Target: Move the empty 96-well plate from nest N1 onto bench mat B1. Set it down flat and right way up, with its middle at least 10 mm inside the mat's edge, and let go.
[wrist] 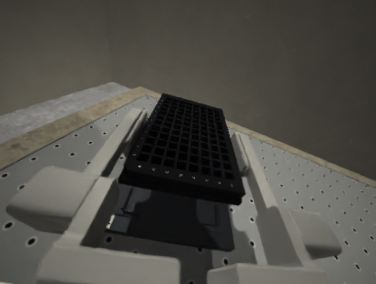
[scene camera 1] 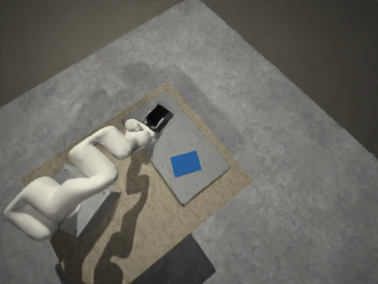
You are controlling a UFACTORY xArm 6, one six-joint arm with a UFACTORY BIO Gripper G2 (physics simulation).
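Places are measured from the arm's base along level axes (x ahead, y right, z down), in metres.
Where they show: end effector, tool point: (wrist: pixel 189 143) (scene camera 1: pixel 155 116).
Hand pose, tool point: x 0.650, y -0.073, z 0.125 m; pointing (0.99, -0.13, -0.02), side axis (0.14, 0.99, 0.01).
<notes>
After its pixels a point has its place.
The black 96-well plate (scene camera 1: pixel 157 114) @(z 0.126, x 0.671, y -0.075 m) (wrist: pixel 182 142) @(z 0.128, x 0.652, y -0.079 m) is right way up between the fingers, with its open wells facing up. My gripper (scene camera 1: pixel 156 118) @(z 0.125, x 0.650, y -0.073 m) (wrist: pixel 189 132) @(z 0.125, x 0.650, y -0.073 m) is shut on its two long sides. The plate is raised above the dark nest N1 (wrist: pixel 172 220) @(z 0.184, x 0.608, y -0.068 m), with a gap visible at its near end in the wrist view. The far part of the nest is hidden under the plate. The blue bench mat B1 (scene camera 1: pixel 186 163) @(z 0.193, x 0.573, y 0.267 m) lies flat on the board, to the lower right of the gripper in the scene view; it does not show in the wrist view.
The grey perforated board (scene camera 1: pixel 210 162) @(z 0.195, x 0.678, y 0.373 m) (wrist: pixel 310 185) @(z 0.195, x 0.720, y 0.144 m) carries the nest and the mat. It lies on a tan table top (scene camera 1: pixel 239 180) @(z 0.208, x 0.716, y 0.574 m) (wrist: pixel 60 127) @(z 0.208, x 0.695, y -0.269 m). The white arm (scene camera 1: pixel 95 165) @(z -0.350, x 0.308, y 0.139 m) reaches in from the lower left, over its grey base (scene camera 1: pixel 92 210) @(z 0.048, x 0.054, y 0.101 m).
</notes>
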